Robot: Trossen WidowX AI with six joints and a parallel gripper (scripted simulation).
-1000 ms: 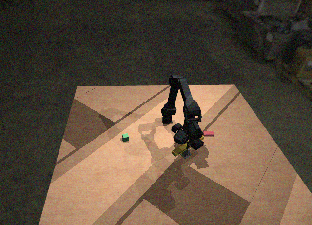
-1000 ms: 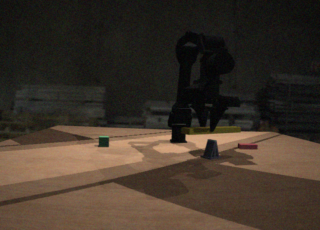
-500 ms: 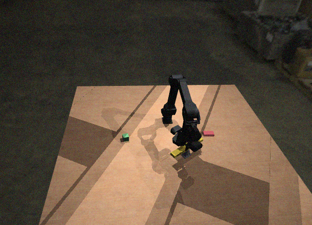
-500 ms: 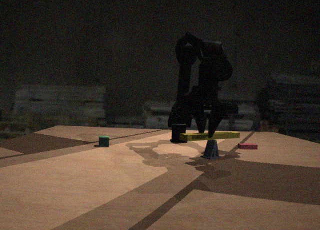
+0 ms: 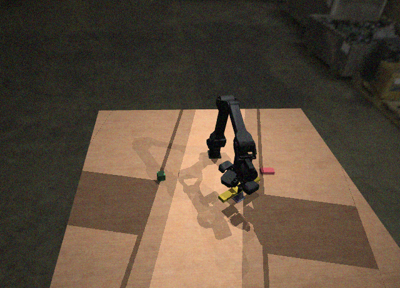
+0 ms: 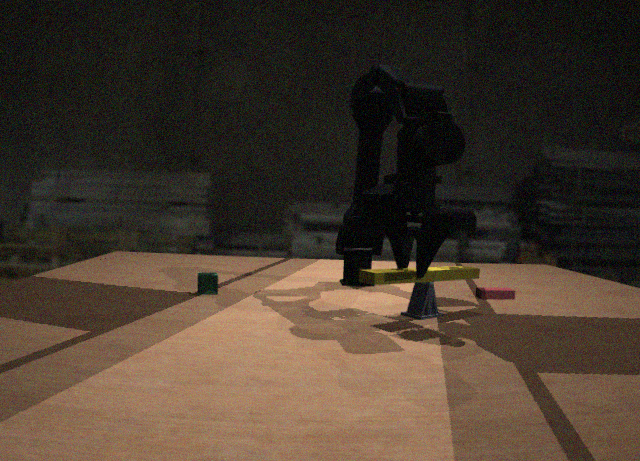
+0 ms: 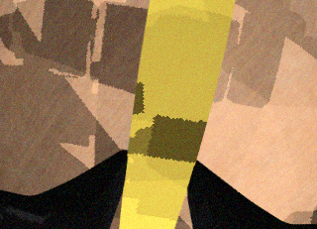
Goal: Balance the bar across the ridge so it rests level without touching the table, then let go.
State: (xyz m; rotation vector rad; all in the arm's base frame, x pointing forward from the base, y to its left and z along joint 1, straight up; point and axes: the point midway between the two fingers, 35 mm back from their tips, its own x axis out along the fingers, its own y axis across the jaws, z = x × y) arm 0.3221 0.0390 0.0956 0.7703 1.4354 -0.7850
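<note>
The bar lies 2 cm behind my gripper tip and 2 cm to the left of it. From my gripper tip the other things lie so: green cube: 16 cm behind, 32 cm to the right, 4 cm below; flat red block: 17 cm behind, 20 cm to the left, 5 cm below.
</note>
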